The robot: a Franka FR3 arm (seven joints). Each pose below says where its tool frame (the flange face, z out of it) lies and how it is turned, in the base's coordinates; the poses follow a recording.
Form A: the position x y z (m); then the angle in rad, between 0 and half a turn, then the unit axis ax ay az.
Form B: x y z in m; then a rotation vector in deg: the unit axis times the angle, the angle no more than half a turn. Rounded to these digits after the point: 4 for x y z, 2 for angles.
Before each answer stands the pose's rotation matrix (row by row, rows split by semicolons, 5 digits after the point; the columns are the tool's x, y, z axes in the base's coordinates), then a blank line. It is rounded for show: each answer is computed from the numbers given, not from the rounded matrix.
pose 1, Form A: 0.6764 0.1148 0.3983 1.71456 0.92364 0.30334 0.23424
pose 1, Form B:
0.83207 0.08850 0.54756; 0.55214 -0.03807 -0.83288; -0.05286 0.99535 -0.08054

0.6764 0.1148 0.3983 90.74 29.80 23.01
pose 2, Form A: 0.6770 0.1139 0.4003 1.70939 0.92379 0.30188 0.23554
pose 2, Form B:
0.83313 0.08412 0.54664; 0.55068 -0.03443 -0.83400; -0.05134 0.99586 -0.07501

0.6770 0.1139 0.4003 90.48 29.57 23.07
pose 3, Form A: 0.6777 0.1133 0.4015 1.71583 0.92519 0.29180 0.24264
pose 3, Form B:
0.83516 0.06890 0.54567; 0.54908 -0.04707 -0.83444; -0.03180 0.99651 -0.07714

0.6777 0.1133 0.4015 90.96 28.69 23.85
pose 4, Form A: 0.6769 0.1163 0.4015 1.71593 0.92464 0.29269 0.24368
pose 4, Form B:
0.83398 0.06865 0.54751; 0.55089 -0.04657 -0.83328; -0.03171 0.99655 -0.07666

0.6769 0.1163 0.4015 90.91 28.78 23.96
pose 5, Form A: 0.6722 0.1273 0.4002 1.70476 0.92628 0.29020 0.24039
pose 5, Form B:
0.83903 0.06647 0.54001; 0.54295 -0.03810 -0.83890; -0.03519 0.99706 -0.06806

0.6722 0.1273 0.4002 90.48 28.35 23.48
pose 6, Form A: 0.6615 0.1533 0.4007 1.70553 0.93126 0.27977 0.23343
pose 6, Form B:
0.84941 0.06422 0.52382; 0.52685 -0.04554 -0.84874; -0.03065 0.99690 -0.07252

0.6615 0.1533 0.4007 91.00 27.34 22.81
